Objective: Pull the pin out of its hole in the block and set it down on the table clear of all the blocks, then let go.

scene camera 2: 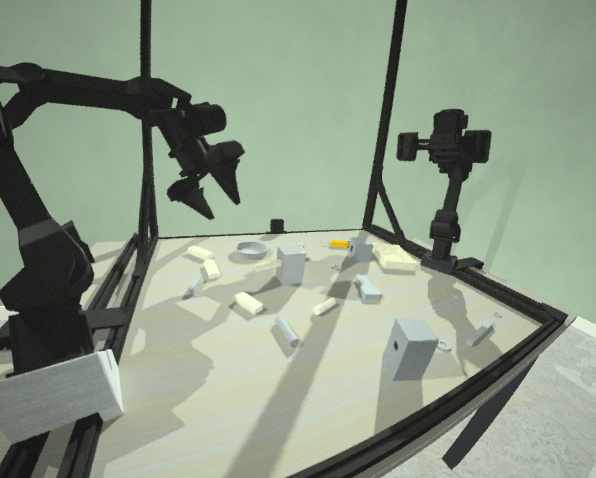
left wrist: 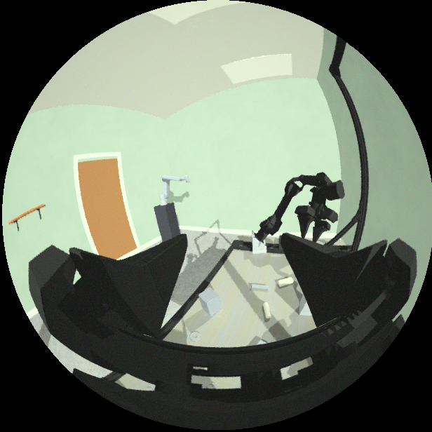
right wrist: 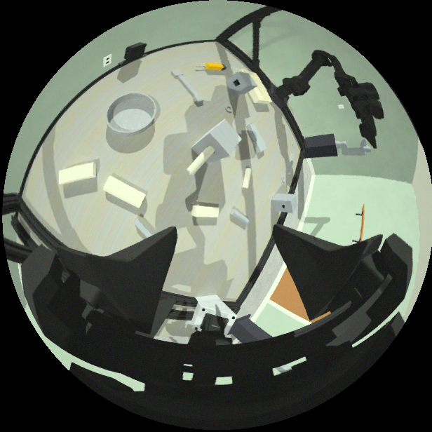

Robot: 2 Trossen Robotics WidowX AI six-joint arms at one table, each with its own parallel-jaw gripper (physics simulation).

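Frame: origin at the left arm's base, x ahead, y left, z up, level; metres.
Where they show: left gripper, between the fingertips: (scene camera 2: pixel 433 139); right gripper, between the fingertips: (scene camera 2: pixel 224 212); left arm's base, origin of its link: (scene camera 2: pixel 440 256); right arm's base, origin of its link: (scene camera 2: pixel 55 364).
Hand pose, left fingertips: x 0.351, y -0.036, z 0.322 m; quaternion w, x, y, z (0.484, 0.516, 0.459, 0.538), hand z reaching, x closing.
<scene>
Each offset is from my left fingertips to the top centre of the thing. "*": to the spot under its first point. Level surfaces: height alone.
A cream pin {dx +0.141, dy -0.254, dz -0.298 m} (scene camera 2: pixel 266 266) (right wrist: pixel 200 161) sticks out sideways from the hole in a grey block {dx +0.099, dy -0.232, dz -0.275 m} (scene camera 2: pixel 291 266) (right wrist: pixel 225 139), which stands upright on the table {dz -0.355 m} (scene camera 2: pixel 200 400) (right wrist: pixel 90 140). The pin's inner end is hidden in the block. My right gripper (scene camera 2: pixel 225 210) (right wrist: pixel 226 230) is open and empty, high above the table, up and to the left of the pin in the scene view. My left gripper (scene camera 2: pixel 444 146) (left wrist: pixel 235 238) is open and empty, raised high at the right of the scene view, far from the pin. The pin cannot be made out in the left wrist view.
Another grey block {dx +0.171, dy +0.082, dz -0.275 m} (scene camera 2: pixel 412 350) (left wrist: pixel 210 301) (right wrist: pixel 284 202) stands near the front right edge. A smaller holed block {dx -0.177, dy -0.182, dz -0.295 m} (scene camera 2: pixel 360 249) (right wrist: pixel 241 82) stands at the back beside a cream tray {* dx -0.221, dy -0.034, dz -0.346 m} (scene camera 2: pixel 407 267). A grey bowl {dx +0.076, dy -0.412, dz -0.335 m} (scene camera 2: pixel 251 250) (right wrist: pixel 131 114), a yellow-handled tool {dx -0.204, dy -0.289, dz -0.337 m} (scene camera 2: pixel 339 244) (right wrist: pixel 214 66) and several loose bars lie around.
</scene>
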